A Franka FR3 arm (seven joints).
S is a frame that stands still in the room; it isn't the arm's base.
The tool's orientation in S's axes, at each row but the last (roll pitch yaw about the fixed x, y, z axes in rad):
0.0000, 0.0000, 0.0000
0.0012, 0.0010, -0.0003
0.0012, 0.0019, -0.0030
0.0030, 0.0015, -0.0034
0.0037, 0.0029, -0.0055
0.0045, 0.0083, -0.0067
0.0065, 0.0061, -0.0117
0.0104, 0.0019, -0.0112
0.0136, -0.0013, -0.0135
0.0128, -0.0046, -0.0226
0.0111, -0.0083, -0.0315
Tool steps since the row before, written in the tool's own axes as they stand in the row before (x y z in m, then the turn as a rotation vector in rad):
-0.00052, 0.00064, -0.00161, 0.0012, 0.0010, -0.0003
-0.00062, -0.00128, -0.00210, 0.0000, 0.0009, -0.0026
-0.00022, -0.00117, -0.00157, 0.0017, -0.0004, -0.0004
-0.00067, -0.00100, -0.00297, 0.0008, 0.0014, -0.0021
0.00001, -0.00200, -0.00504, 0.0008, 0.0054, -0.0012
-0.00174, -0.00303, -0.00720, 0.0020, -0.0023, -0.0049
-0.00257, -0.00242, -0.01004, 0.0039, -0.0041, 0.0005
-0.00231, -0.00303, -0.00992, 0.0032, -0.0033, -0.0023
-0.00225, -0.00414, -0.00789, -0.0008, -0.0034, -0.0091
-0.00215, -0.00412, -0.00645, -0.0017, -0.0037, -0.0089
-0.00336, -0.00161, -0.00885, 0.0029, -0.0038, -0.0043
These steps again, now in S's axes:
-0.00052, 0.00064, -0.00161, 0.0012, 0.0010, -0.0003
-0.00062, -0.00128, -0.00210, 0.0000, 0.0009, -0.0026
-0.00023, -0.00117, -0.00157, 0.0017, -0.0004, -0.0004
-0.00068, -0.00099, -0.00297, 0.0008, 0.0014, -0.0021
-0.00002, -0.00198, -0.00505, 0.0008, 0.0054, -0.0012
-0.00182, -0.00299, -0.00720, 0.0019, -0.0023, -0.0049
-0.00266, -0.00232, -0.01004, 0.0039, -0.0041, 0.0004
-0.00236, -0.00290, -0.00995, 0.0032, -0.0033, -0.0023
-0.00229, -0.00400, -0.00795, -0.0008, -0.0033, -0.0091
-0.00221, -0.00399, -0.00651, -0.0017, -0.0035, -0.0090
-0.00333, -0.00141, -0.00889, 0.0028, -0.0038, -0.0043

